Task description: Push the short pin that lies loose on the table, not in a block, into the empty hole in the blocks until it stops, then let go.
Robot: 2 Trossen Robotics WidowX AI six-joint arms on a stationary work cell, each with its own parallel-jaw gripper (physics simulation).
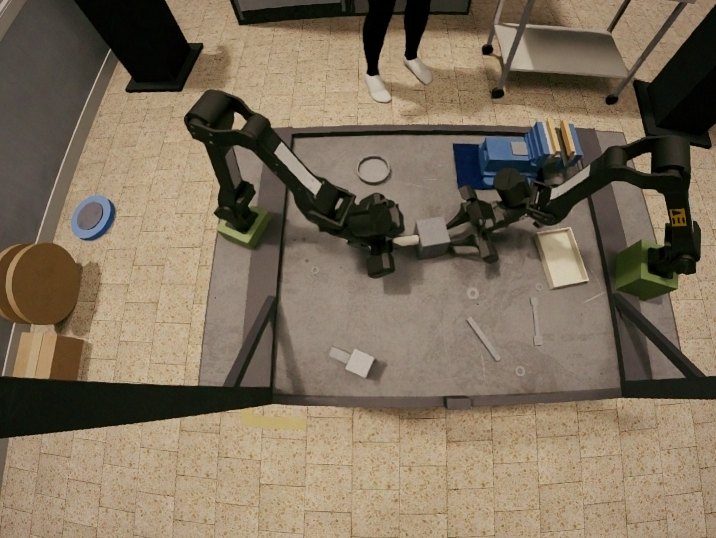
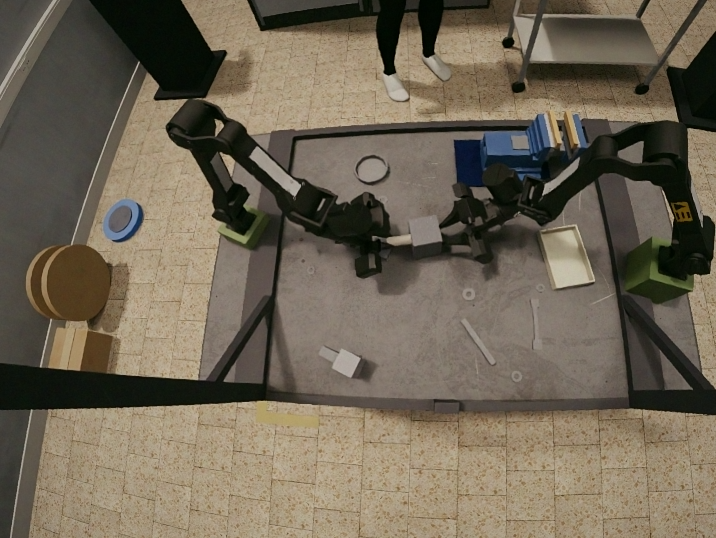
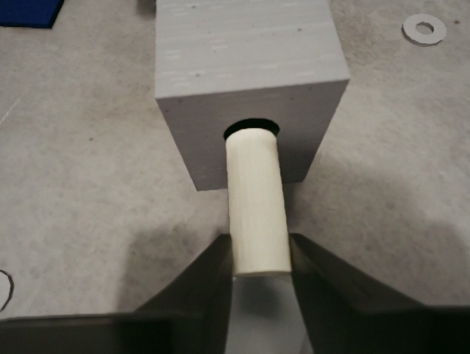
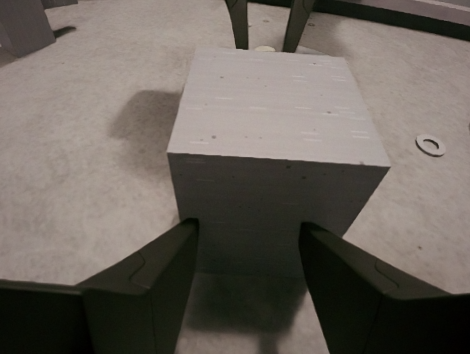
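Where they show: left gripper, fingertip midpoint: (image 1: 399, 242) (image 2: 391, 242) (image 3: 259, 244); right gripper, fingertip midpoint: (image 1: 445, 237) (image 2: 439, 236) (image 3: 248, 34) (image 4: 249, 230); left arm's base, link origin: (image 1: 241, 220) (image 2: 241, 221); right arm's base, link origin: (image 1: 660, 263) (image 2: 672, 263).
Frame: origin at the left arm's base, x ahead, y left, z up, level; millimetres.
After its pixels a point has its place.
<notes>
The pale cream pin (image 1: 406, 240) {z 8, x 403, y 104 mm} (image 2: 398, 240) {z 8, x 403, y 103 mm} (image 3: 258, 205) {z 9, x 397, y 104 mm} (image 4: 265, 49) {z 9, x 382, y 94 mm} is held level between the fingers of my left gripper (image 1: 398, 240) {z -4, x 387, y 98 mm} (image 2: 384, 241) {z -4, x 387, y 98 mm} (image 3: 259, 244) {z -4, x 387, y 98 mm}. Its far end is at the mouth of the round hole in the grey block (image 1: 432, 232) {z 33, x 453, y 136 mm} (image 2: 424, 232) {z 33, x 454, y 134 mm} (image 3: 250, 45) {z 33, x 442, y 131 mm} (image 4: 280, 105) {z 33, x 458, y 145 mm}. A dark gap shows above the pin; its depth inside cannot be told. Most of its length is outside. My right gripper (image 1: 450, 234) {z -5, x 485, y 154 mm} (image 2: 442, 233) {z -5, x 485, y 154 mm} (image 4: 249, 230) {z -5, x 485, y 154 mm} is partly open and holds nothing, with its fingertips close against the block's opposite face.
A smaller light block (image 1: 360, 362) {z 23, x 419, y -195 mm} (image 2: 347, 363) {z 23, x 421, y -197 mm} with a square peg lies at the front left. A cream tray (image 1: 580, 261) {z -37, x 831, y 249 mm} (image 2: 586, 261) {z -39, x 832, y 248 mm}, a blue machine model (image 1: 503, 153) {z 28, x 548, y 424 mm}, a grey ring (image 1: 358, 173) {z -39, x 208, y 257 mm}, a flat bar (image 1: 482, 338) {z -45, x 654, y -31 mm} and several washers lie around the table.
</notes>
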